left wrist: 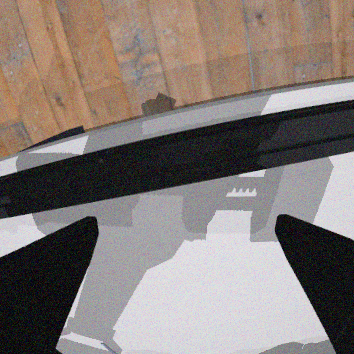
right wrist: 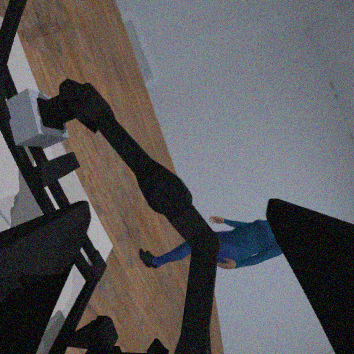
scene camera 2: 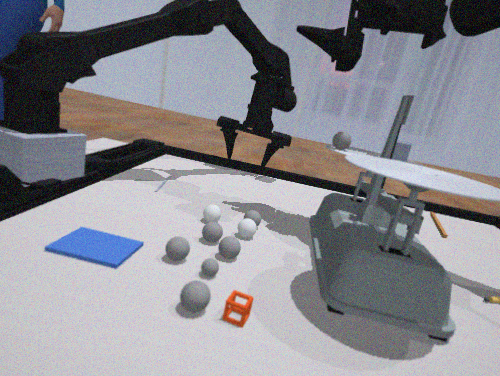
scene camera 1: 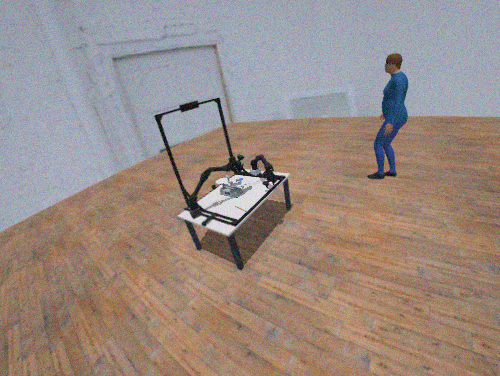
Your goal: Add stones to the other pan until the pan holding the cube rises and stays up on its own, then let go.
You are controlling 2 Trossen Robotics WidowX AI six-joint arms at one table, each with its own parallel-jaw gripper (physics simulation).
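Frame: origin at the left arm's base, x left, y back, z up, level; millimetres.
Seen in the pictures: left gripper, fingertip midpoint: (left wrist: 188, 224) (scene camera 2: 245, 164) (scene camera 1: 270, 186); right gripper, fingertip midpoint: (right wrist: 179, 208) (scene camera 1: 243, 160); left arm's base, origin of the base link: (right wrist: 49, 114) (scene camera 2: 31, 128) (scene camera 1: 255, 168); right arm's base, origin of the base link: (scene camera 1: 193, 208).
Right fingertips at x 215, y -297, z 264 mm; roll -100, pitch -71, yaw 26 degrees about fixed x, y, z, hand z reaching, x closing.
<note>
Offsets run from my right fingertips to a thing's top centre. "*": to the spot under its first point.
A grey balance scale @[dx -109, dy -197, dz -119 mm] (scene camera 2: 385, 285) (scene camera 1: 233, 191) stands on the table. Its near white pan @[dx -200, dy -221, dz -196 mm] (scene camera 2: 425, 175) looks bare. A grey stone @[dx -40, dy -122, dz -180 mm] (scene camera 2: 341, 140) sits on the far pan, and a grey block @[dx -39, dy -203, dz -178 mm] (scene camera 2: 401, 150), perhaps the cube, shows partly behind the upright bar; which pan is higher is unclear. Several loose stones lie left of the scale, including a large grey one @[dx -332, dy -58, dz -324 mm] (scene camera 2: 195, 296) and a white one @[dx -142, dy -34, dz -324 mm] (scene camera 2: 246, 228). My left gripper (scene camera 2: 246, 162) (left wrist: 188, 224) is open and empty above the table's far edge, behind the stones. My right gripper is open and empty, high above the scale in scene camera 2.
An orange-red open-frame cube @[dx -319, dy -97, dz -332 mm] (scene camera 2: 226, 312) lies near the largest loose stone. A flat blue square @[* dx -307, dy +84, dz -347 mm] (scene camera 2: 95, 246) lies at the left. An orange stick @[dx +247, dy -338, dz -345 mm] (scene camera 2: 438, 224) lies behind the scale. A black rail (left wrist: 150, 160) runs along the table edge. A person (scene camera 1: 395, 102) stands beyond the table.
</note>
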